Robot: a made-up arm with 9 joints.
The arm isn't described. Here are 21 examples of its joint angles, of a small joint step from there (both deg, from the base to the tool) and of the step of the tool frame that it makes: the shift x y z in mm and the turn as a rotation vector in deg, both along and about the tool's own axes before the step.
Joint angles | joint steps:
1: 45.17 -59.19 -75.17 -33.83 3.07 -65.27 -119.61 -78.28 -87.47 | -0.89 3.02 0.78 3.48 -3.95 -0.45 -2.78 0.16 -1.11
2: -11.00 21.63 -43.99 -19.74 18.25 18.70 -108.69 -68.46 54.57 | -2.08 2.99 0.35 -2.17 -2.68 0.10 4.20 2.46 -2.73
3: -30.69 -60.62 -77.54 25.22 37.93 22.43 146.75 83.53 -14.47 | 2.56 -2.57 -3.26 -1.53 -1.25 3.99 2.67 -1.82 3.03
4: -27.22 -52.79 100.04 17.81 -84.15 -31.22 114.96 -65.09 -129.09 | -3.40 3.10 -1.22 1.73 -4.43 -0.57 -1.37 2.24 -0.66
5: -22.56 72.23 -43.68 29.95 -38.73 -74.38 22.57 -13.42 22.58 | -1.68 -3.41 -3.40 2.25 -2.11 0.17 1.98 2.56 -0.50
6: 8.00 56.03 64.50 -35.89 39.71 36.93 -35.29 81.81 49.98 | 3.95 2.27 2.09 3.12 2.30 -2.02 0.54 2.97 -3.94
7: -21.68 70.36 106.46 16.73 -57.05 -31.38 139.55 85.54 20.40 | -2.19 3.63 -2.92 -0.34 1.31 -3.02 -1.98 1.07 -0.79
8: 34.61 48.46 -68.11 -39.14 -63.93 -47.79 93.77 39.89 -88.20 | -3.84 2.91 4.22 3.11 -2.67 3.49 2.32 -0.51 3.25
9: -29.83 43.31 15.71 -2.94 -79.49 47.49 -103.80 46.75 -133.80 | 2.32 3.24 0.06 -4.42 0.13 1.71 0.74 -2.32 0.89
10: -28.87 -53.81 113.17 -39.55 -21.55 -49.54 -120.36 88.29 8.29 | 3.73 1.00 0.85 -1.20 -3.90 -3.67 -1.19 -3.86 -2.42
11: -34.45 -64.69 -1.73 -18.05 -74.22 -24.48 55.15 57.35 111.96 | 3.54 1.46 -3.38 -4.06 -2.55 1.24 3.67 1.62 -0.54
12: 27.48 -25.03 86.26 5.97 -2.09 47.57 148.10 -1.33 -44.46 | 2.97 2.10 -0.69 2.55 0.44 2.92 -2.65 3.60 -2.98
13: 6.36 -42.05 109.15 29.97 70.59 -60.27 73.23 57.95 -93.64 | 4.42 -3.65 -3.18 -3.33 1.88 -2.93 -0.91 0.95 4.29
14: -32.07 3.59 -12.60 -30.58 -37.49 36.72 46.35 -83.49 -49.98 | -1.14 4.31 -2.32 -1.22 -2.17 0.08 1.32 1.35 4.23
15: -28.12 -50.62 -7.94 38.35 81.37 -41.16 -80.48 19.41 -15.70 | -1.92 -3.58 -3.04 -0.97 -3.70 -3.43 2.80 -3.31 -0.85
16: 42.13 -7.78 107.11 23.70 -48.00 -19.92 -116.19 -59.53 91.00 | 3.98 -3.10 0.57 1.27 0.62 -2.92 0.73 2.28 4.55
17: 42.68 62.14 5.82 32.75 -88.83 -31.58 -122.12 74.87 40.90 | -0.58 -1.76 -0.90 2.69 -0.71 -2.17 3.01 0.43 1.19
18: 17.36 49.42 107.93 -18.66 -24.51 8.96 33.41 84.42 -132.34 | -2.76 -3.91 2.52 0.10 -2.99 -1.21 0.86 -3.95 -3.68
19: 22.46 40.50 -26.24 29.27 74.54 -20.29 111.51 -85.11 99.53 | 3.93 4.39 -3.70 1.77 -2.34 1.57 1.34 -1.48 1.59
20: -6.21 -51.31 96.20 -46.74 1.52 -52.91 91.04 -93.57 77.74 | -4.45 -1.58 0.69 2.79 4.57 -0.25 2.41 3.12 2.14
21: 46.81 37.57 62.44 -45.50 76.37 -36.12 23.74 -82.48 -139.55 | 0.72 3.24 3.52 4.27 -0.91 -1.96 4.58 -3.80 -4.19
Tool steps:
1: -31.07 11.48 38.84 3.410 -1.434 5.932
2: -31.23 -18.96 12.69 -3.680 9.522 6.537
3: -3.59 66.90 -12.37 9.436 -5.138 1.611
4: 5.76 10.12 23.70 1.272 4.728 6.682
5: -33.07 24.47 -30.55 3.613 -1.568 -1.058
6: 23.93 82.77 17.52 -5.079 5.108 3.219
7: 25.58 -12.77 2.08 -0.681 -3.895 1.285
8: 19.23 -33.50 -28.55 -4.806 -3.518 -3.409
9: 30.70 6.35 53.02 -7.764 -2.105 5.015
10: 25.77 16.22 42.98 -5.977 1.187 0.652
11: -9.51 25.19 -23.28 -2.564 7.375 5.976
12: -21.68 17.31 -54.56 0.277 4.978 0.875
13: -94.70 31.90 60.57 3.194 -5.600 9.978
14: -7.89 61.25 -4.62 -8.466 -2.974 -1.638
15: -36.83 36.82 11.47 -3.250 -2.859 -0.105
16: 3.85 36.78 34.46 0.555 -5.489 -0.686
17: 19.60 10.88 4.10 -1.259 5.239 2.374
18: -15.24 -56.58 -22.93 0.464 2.888 0.037
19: 29.16 6.32 50.26 -6.702 -1.568 7.737
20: -10.32 11.40 -69.99 11.091 4.419 2.422
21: -29.69 -45.05 9.81 1.506 6.787 1.372
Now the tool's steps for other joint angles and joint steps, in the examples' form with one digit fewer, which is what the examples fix.
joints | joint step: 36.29 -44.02 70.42 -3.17 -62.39 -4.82 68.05 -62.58 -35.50 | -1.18 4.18 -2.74 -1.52 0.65 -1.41 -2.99 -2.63 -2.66
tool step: -10.5 -5.4 -22.8 1.90 0.16 -4.62
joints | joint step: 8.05 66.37 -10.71 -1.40 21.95 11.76 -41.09 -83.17 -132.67 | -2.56 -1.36 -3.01 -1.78 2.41 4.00 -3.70 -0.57 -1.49
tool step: 35.1 -0.6 48.9 -2.18 6.53 3.50
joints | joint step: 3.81 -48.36 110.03 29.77 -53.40 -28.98 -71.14 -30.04 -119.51 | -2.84 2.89 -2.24 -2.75 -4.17 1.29 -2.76 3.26 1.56
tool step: -5.9 -27.3 4.8 -7.95 -4.40 -3.38
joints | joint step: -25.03 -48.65 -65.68 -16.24 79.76 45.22 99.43 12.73 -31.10 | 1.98 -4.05 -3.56 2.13 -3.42 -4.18 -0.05 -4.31 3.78
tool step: -41.6 100.8 -21.7 12.51 -4.22 -5.84
